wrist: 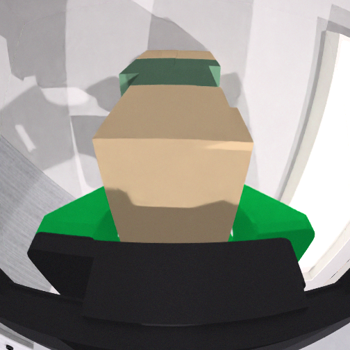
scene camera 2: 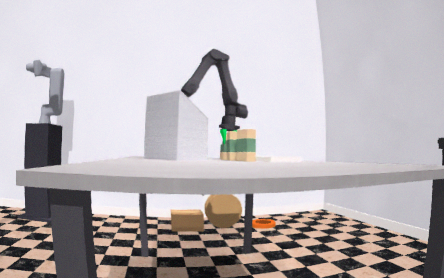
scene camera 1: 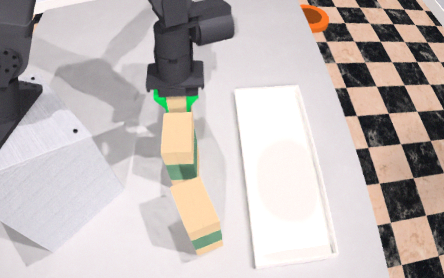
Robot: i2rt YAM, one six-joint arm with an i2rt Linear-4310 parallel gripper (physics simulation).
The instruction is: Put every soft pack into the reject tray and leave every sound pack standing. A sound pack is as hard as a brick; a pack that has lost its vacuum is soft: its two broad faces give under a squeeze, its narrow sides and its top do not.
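Places are measured from the arm's base along level axes (x ahead, y left, z up), in metres.
Pixels of known places: gripper, fingertip midpoint: (scene camera 1: 178, 110); arm's base, origin of the base link: (scene camera 2: 177, 107) (scene camera 1: 2, 116).
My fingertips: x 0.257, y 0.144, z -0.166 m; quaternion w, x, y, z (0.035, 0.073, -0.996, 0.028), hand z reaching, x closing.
For each thing: its middle in the pictures, then the offset to it from my fingertips.
- far pack, body centre: (scene camera 1: 173, 87) dx -0.005, dy +0.017, dz +0.050 m
- middle pack, body centre: (scene camera 1: 184, 134) dx +0.031, dy -0.091, dz +0.050 m
- white reject tray, body centre: (scene camera 1: 281, 165) (scene camera 2: 269, 158) dx +0.208, dy -0.077, dz -0.069 m
Three tan packs with green bands stand in a row. My gripper (scene camera 1: 176, 104) (scene camera 2: 229, 135) (wrist: 174, 172) has its green fingers shut on the two broad faces of the far pack (scene camera 1: 177, 101) (wrist: 175, 175), which is upright. In the wrist view its gripped upper part looks pinched narrower, and its green band flares out at the sides. The middle pack (scene camera 1: 178, 132) stands just in front of it, upright. The near pack (scene camera 1: 197, 207) (scene camera 2: 246, 145) stands turned at an angle. The white reject tray (scene camera 1: 275, 115) (scene camera 2: 282, 159) (wrist: 312, 135) lies to the right, with no pack in it.
A large grey block (scene camera 1: 60, 200) (scene camera 2: 162, 127) with a sloped top stands on the table (scene camera 1: 125, 250) (scene camera 2: 150, 180), left of the packs. The table's right edge runs beyond the tray. An orange ring (scene camera 1: 325, 20) (scene camera 2: 263, 227) lies on the floor.
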